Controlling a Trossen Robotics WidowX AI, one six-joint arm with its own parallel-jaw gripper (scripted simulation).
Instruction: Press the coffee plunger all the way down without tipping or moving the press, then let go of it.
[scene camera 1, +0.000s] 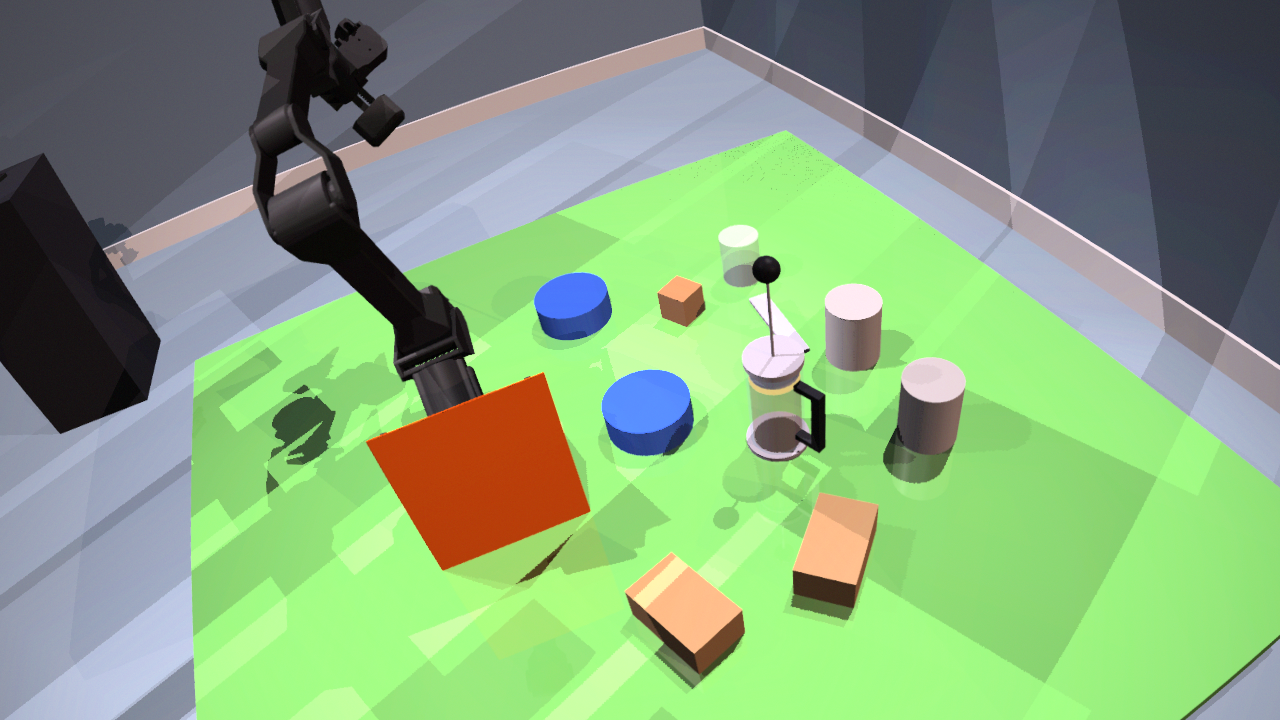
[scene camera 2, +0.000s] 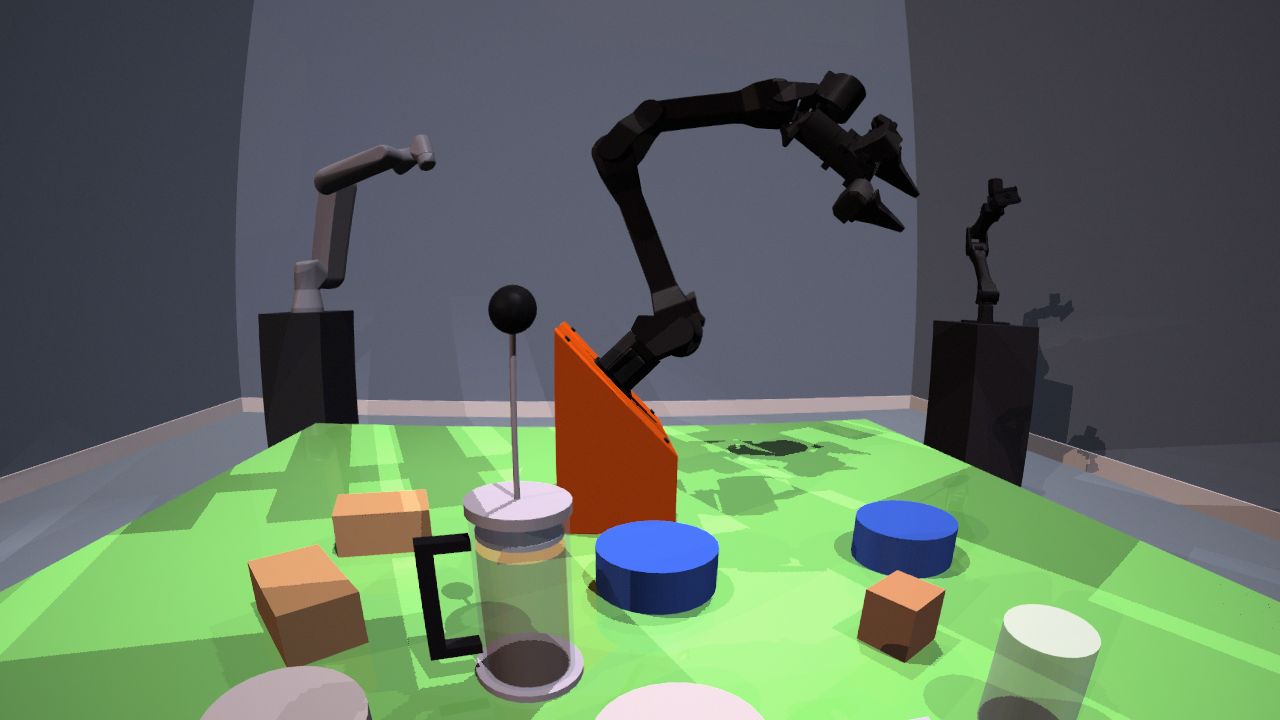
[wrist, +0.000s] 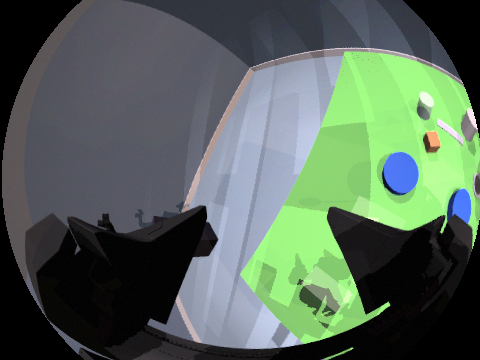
Labels:
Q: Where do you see an orange cube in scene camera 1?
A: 681, 300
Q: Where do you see the gripper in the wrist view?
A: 269, 213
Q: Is the gripper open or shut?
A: Open.

